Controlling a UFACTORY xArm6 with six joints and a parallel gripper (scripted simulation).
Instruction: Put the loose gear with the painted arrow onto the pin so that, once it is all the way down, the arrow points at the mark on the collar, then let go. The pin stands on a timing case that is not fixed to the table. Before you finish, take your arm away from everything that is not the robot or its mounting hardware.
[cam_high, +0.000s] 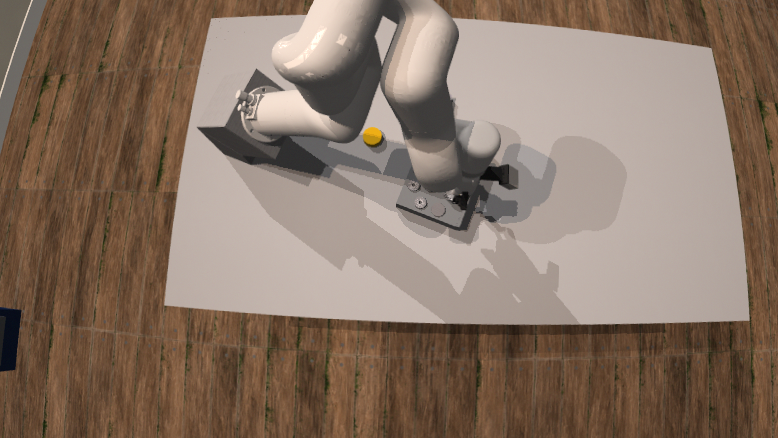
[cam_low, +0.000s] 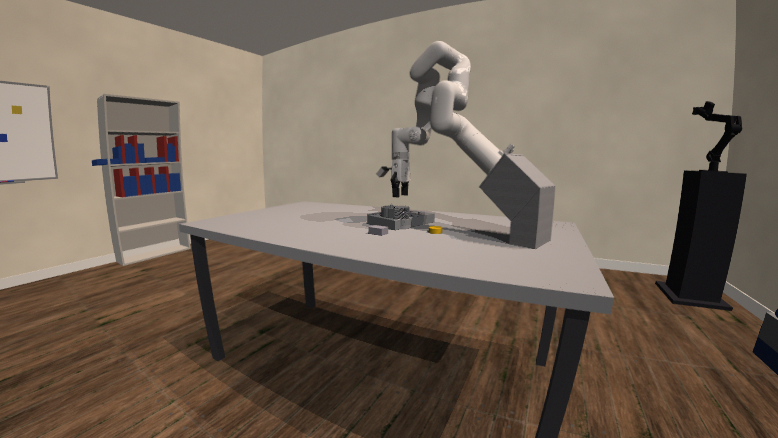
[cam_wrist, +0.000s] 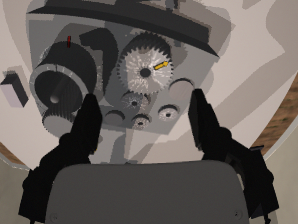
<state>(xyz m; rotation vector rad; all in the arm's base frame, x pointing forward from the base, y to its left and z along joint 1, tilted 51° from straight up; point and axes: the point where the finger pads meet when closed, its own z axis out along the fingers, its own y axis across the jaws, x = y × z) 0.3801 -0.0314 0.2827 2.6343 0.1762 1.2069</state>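
My gripper is now 7 cm above the gear. Round my hand: small grey block (26 cm to the left, 11 cm below, 4 cm behind); yellow disc (22 cm behind, 15 cm to the left, 11 cm below).
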